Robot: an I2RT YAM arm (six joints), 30 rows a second.
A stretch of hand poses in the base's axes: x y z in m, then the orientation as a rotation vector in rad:
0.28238 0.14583 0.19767 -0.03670 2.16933 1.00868
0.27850 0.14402 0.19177 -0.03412 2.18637 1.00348
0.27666 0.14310 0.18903 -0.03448 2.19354 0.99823
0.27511 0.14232 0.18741 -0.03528 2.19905 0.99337
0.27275 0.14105 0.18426 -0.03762 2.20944 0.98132
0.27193 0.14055 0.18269 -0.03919 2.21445 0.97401
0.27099 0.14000 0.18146 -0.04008 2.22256 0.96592
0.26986 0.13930 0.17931 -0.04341 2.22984 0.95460
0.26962 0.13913 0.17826 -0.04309 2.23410 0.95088
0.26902 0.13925 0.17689 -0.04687 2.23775 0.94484
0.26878 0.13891 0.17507 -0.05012 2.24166 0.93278
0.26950 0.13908 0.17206 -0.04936 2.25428 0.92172
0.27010 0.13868 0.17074 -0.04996 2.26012 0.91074
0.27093 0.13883 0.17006 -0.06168 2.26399 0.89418
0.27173 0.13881 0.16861 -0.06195 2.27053 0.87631
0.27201 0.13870 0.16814 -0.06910 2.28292 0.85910
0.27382 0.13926 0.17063 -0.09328 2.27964 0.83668
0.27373 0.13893 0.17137 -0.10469 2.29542 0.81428
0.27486 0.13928 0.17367 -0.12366 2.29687 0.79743
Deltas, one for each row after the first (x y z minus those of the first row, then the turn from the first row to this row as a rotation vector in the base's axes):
-0.00388 -0.00181 -0.00590 -0.00800 0.01417 0.00065
-0.00572 -0.00273 -0.00864 -0.01376 0.01885 0.00063
-0.00727 -0.00351 -0.01026 -0.01886 0.02208 0.00064
-0.00963 -0.00478 -0.01341 -0.03057 0.02716 0.00003
-0.01045 -0.00528 -0.01498 -0.03732 0.02909 -0.00056
-0.01139 -0.00583 -0.01621 -0.04532 0.03375 -0.00107
-0.01252 -0.00653 -0.01836 -0.05584 0.03614 -0.00149
-0.01276 -0.00670 -0.01941 -0.05947 0.03900 -0.00205
-0.01336 -0.00658 -0.02078 -0.06557 0.03951 -0.00100
-0.01360 -0.00692 -0.02260 -0.07554 0.03886 -0.00264
-0.01288 -0.00675 -0.02561 -0.08630 0.04736 -0.00411
-0.01228 -0.00715 -0.02693 -0.09537 0.04955 -0.00648
-0.01145 -0.00700 -0.02761 -0.11065 0.04544 -0.00427
-0.01065 -0.00702 -0.02906 -0.12436 0.04675 -0.00933
-0.01037 -0.00713 -0.02953 -0.14124 0.05157 -0.00793
-0.00856 -0.00657 -0.02704 -0.16193 0.03653 -0.00158
-0.00865 -0.00690 -0.02630 -0.18436 0.04231 0.00171
-0.00752 -0.00655 -0.02400 -0.20128 0.03464 0.00828

